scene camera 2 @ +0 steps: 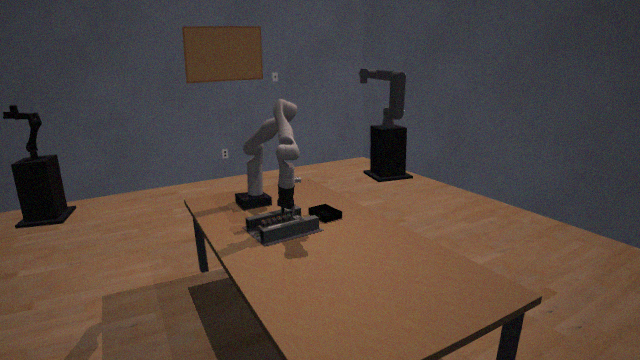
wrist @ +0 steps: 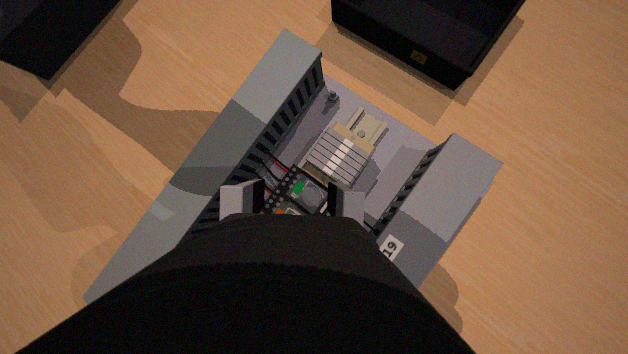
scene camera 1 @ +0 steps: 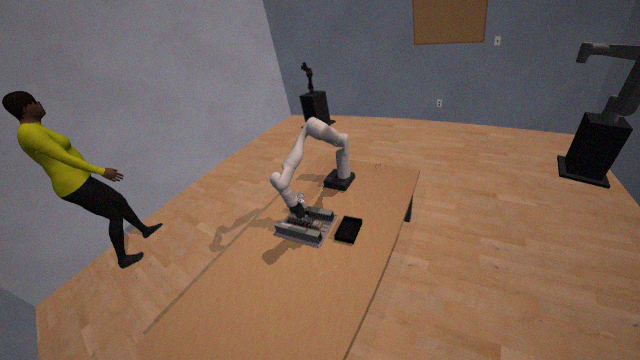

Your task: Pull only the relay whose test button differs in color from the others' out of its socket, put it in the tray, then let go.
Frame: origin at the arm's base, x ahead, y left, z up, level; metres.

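Where they show: gripper, fingertip midpoint: [scene camera 2: 287, 214] [wrist: 296, 194] [scene camera 1: 308, 217]; arm's base, origin of the base link: [scene camera 2: 255, 193] [scene camera 1: 343, 175].
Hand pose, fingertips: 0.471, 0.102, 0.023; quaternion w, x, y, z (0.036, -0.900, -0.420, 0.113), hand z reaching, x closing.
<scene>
Each offset is from my fingertips to the top centre of the thing, as dx, dy, dz.
The relay with a green test button @[+0.004, +0.007, +0.000] [wrist: 298, 188] sits in its socket at the end of the relay row, beside the terminal blocks. The neighbouring relay's button @[+0.005, -0.022, +0.000] [wrist: 279, 212] is orange; the rest of the row is hidden behind the gripper body in the wrist view. My gripper [scene camera 1: 301, 216] [scene camera 2: 287, 212] [wrist: 296, 194] is open and empty, low over the row. In the wrist view its fingers appear on either side of the green-button relay; their exact height is unclear. The black tray @[-0.088, +0.222, -0.034] [scene camera 1: 345, 241] [scene camera 2: 331, 219] [wrist: 390, 49] stands beside the panel.
Two grey wiring ducts @[+0.099, -0.009, -0.007] [scene camera 1: 298, 232] [scene camera 2: 290, 231] @[-0.066, -0.058, -0.007] [wrist: 260, 100] flank the relay row. Pale terminal blocks @[-0.008, +0.050, -0.023] [wrist: 340, 155] and a bolt @[-0.071, +0.089, -0.051] [wrist: 332, 96] rise from the base plate @[+0.017, -0.034, -0.067] [wrist: 395, 142]. Thin wires run between the left duct and the socket. A person [scene camera 1: 55, 155] stands beyond the table.
</scene>
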